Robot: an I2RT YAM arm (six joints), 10 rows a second.
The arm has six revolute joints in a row. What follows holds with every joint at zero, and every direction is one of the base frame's.
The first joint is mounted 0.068 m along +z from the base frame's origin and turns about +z.
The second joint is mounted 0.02 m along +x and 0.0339 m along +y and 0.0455 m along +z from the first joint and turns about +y.
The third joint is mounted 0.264 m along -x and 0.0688 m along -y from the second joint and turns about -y.
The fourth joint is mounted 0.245 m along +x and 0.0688 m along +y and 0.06 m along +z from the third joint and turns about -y.
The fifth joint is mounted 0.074 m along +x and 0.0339 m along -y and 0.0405 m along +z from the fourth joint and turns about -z.
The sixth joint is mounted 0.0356 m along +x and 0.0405 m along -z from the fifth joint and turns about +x.
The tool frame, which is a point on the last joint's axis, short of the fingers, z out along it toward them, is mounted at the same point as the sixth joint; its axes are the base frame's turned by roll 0, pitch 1.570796 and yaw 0 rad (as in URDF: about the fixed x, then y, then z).
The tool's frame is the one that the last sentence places.
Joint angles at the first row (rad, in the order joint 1, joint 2, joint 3, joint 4, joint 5, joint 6):
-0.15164 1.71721 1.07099 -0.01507 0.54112 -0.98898
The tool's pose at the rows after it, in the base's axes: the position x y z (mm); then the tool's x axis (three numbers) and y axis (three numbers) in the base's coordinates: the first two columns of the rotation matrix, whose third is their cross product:
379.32, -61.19, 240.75, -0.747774, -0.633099, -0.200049, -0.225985, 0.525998, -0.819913
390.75, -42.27, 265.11, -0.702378, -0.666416, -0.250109, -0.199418, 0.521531, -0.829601
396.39, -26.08, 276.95, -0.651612, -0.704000, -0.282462, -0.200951, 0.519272, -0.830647
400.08, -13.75, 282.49, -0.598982, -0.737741, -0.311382, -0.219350, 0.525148, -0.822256
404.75, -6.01, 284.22, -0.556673, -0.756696, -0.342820, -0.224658, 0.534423, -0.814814
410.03, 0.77, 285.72, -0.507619, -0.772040, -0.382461, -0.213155, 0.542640, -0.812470
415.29, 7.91, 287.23, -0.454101, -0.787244, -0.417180, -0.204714, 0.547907, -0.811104
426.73, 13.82, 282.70, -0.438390, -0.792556, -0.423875, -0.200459, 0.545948, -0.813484
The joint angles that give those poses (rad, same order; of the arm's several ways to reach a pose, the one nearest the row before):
-0.11424 1.71758 1.19954 -0.14630 0.51557 -0.96303
-0.06351 1.71948 1.28231 -0.17185 0.51023 -0.94968
-0.02384 1.72025 1.31933 -0.17263 0.48581 -0.95006
0.00363 1.72332 1.33993 -0.17147 0.44118 -0.95006
0.01965 1.73399 1.35253 -0.15165 0.40303 -0.94510
0.03299 1.74507 1.35672 -0.10242 0.36640 -0.94168
0.04674 1.75727 1.36170 -0.05247 0.32903 -0.94167
0.05932 1.80189 1.39255 -0.02497 0.32902 -0.94167

